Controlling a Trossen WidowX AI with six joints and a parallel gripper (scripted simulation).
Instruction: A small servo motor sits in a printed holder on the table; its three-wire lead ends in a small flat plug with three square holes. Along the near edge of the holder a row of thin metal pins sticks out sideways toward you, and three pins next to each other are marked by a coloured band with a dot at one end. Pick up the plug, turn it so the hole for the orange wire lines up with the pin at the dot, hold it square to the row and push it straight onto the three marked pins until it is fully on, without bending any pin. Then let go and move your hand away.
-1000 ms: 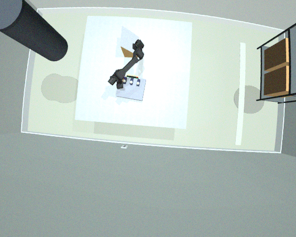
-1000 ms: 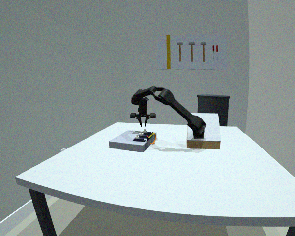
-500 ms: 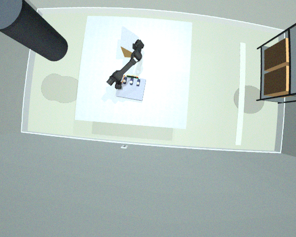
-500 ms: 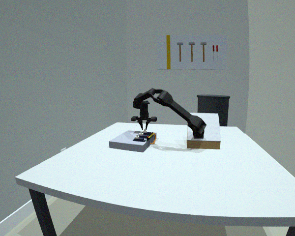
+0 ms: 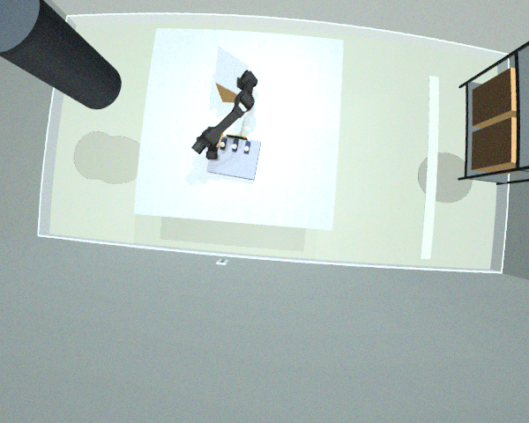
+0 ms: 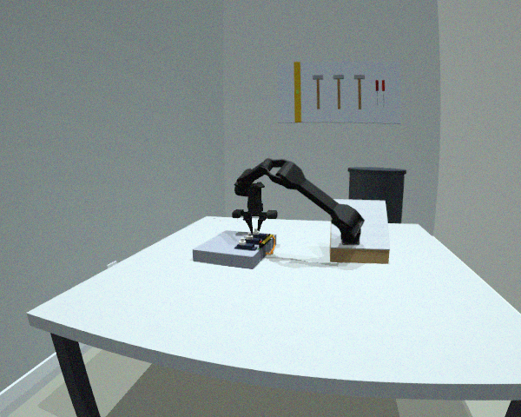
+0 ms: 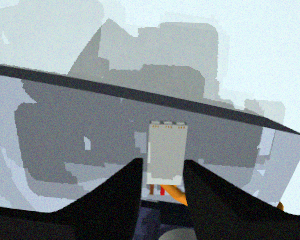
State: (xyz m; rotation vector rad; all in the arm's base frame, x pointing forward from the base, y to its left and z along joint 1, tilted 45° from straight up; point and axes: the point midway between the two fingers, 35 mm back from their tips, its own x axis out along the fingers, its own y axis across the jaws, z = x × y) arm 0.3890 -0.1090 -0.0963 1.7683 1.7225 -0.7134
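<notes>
Right now the grey holder is 9 cm ahead of my gripper tip, 11 cm to the left of it and 3 cm below it.
</notes>
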